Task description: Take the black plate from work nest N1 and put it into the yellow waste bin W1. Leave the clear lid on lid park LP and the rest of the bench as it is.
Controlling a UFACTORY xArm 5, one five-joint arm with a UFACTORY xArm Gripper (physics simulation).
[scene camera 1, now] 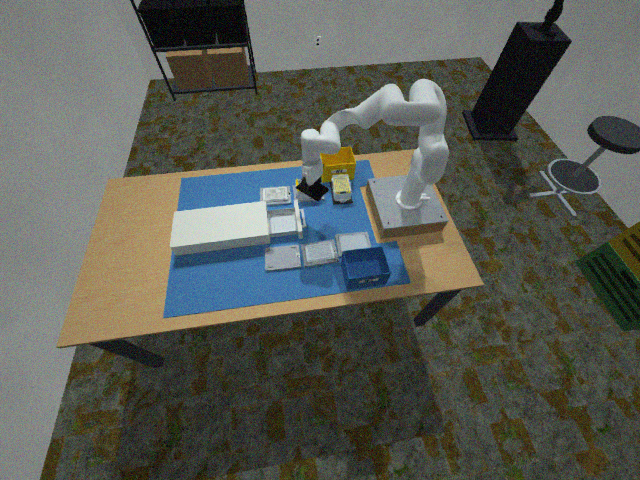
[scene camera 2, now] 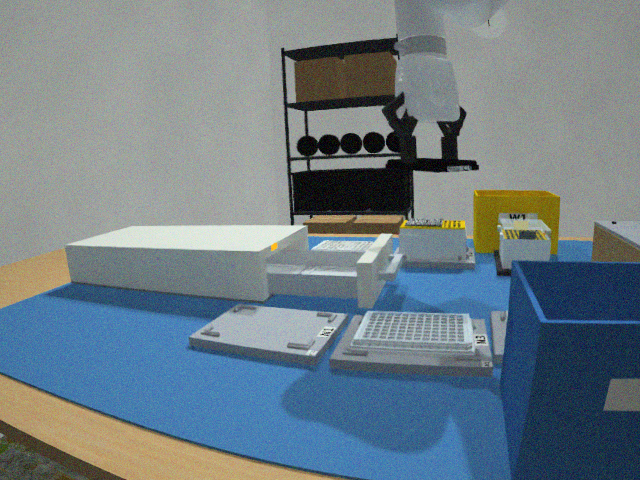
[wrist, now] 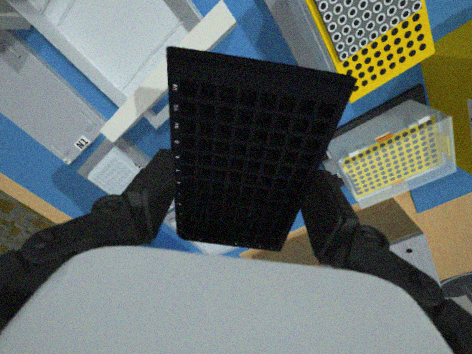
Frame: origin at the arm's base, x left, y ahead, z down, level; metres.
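Seen in the pictures: gripper, between the fingertips: (scene camera 1: 312,187) (scene camera 2: 430,161) (wrist: 242,180); arm's base, origin of its link: (scene camera 1: 408,200).
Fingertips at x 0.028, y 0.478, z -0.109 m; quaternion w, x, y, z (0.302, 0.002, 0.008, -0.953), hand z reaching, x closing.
Observation:
Offsets run from my fingertips to a thing's top centre.
My gripper (scene camera 2: 429,152) (wrist: 242,180) is shut on the black plate @[dy -0.001, dx +0.001, dz -0.005 m] (scene camera 1: 314,190) (scene camera 2: 431,165) (wrist: 250,150), held by its two sides, roughly level and high above the bench. The yellow waste bin W1 @[dy -0.125, dx -0.296, dz +0.075 m] (scene camera 1: 338,174) (scene camera 2: 485,222) (wrist: 452,90) stands at the back, to the right of the held plate in both scene views. Work nest N1 @[dy +0.133, dx +0.268, dz +0.179 m] (scene camera 1: 282,257) (scene camera 2: 268,330) (wrist: 45,95) is bare. A grey nest (scene camera 1: 353,241) (scene camera 2: 498,335) is partly hidden by the blue bin; I cannot read whether it is lid park LP, nor make out the clear lid.
A tip rack @[dy +0.026, dx -0.137, dz +0.118 m] (scene camera 2: 434,242) (wrist: 385,60) stands under or near the held plate. A clear-covered tip box @[dy -0.149, dx -0.145, dz +0.118 m] (scene camera 1: 341,189) (scene camera 2: 524,250) (wrist: 395,160) stands before W1. The white housing (scene camera 1: 219,224) (scene camera 2: 170,263) has its drawer out. The blue bin @[dy -0.238, dx +0.342, dz +0.075 m] (scene camera 1: 364,268) (scene camera 2: 568,361) is at the front right.

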